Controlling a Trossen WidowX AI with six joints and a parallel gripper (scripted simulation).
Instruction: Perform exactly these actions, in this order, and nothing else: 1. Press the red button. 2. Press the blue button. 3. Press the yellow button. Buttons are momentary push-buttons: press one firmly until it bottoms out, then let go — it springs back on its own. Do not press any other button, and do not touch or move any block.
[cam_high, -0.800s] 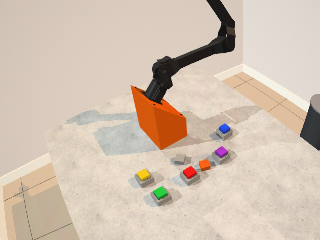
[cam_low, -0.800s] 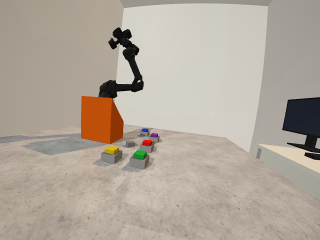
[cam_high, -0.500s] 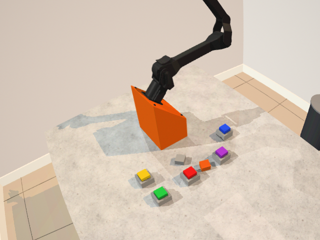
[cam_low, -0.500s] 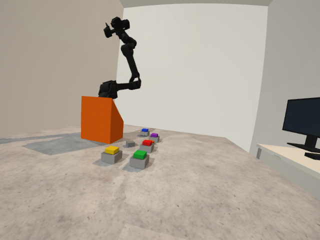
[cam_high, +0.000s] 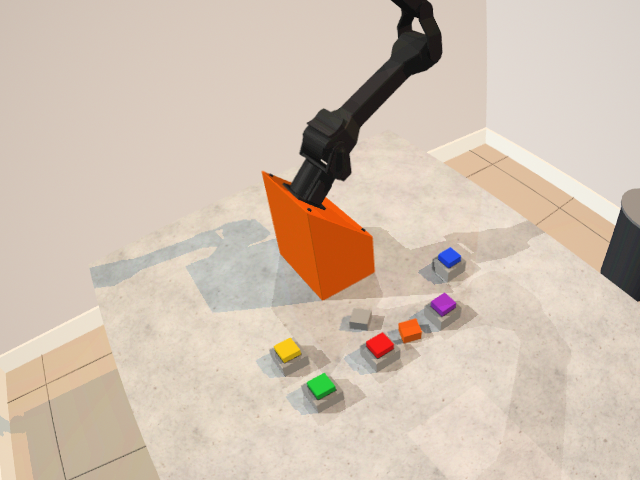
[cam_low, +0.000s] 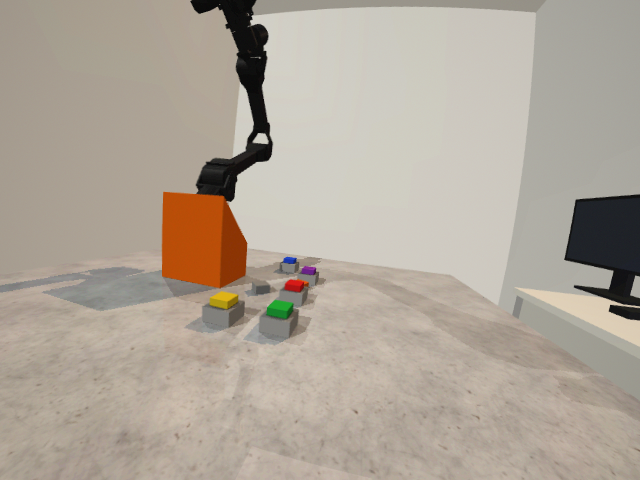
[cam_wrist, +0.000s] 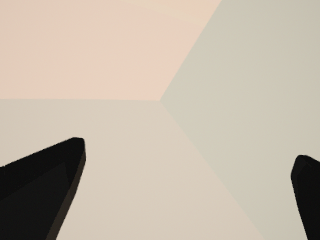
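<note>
Now: gripper tip 270 mm short of the red button, 20 mm to the right of it and 730 mm above it. The rest, counted from my gripper tip: blue button: 180 mm ahead, 240 mm to the left, 730 mm below; then grey block: 190 mm ahead, 30 mm to the left, 750 mm below; then yellow button: 190 mm ahead, 110 mm to the right, 730 mm below.
</note>
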